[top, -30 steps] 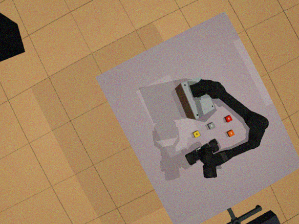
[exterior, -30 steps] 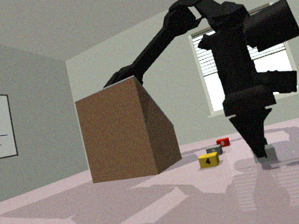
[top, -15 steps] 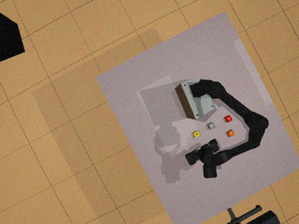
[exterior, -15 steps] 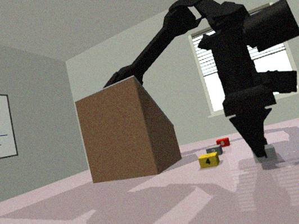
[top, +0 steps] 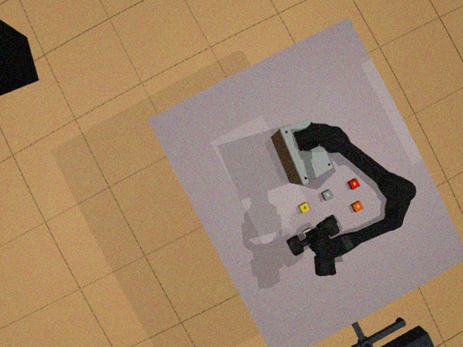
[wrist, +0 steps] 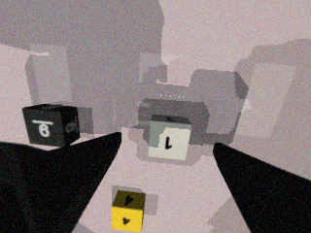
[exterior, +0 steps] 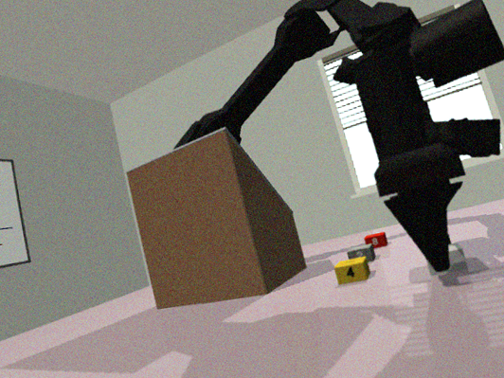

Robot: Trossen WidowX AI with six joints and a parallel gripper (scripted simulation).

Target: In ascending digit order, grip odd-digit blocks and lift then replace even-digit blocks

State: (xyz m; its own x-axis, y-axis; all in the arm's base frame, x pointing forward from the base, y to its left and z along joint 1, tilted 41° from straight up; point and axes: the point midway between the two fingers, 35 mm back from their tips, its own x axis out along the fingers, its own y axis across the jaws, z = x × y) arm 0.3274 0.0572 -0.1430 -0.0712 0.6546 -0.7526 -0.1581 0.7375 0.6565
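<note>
The white 1 block is 1 cm ahead of my gripper tip. Round my gripper tip: yellow 4 block (9 cm behind, 2 cm to the left); then grey 2 block (11 cm behind, 12 cm to the left); then black 9 block (1 cm behind, 10 cm to the left).
</note>
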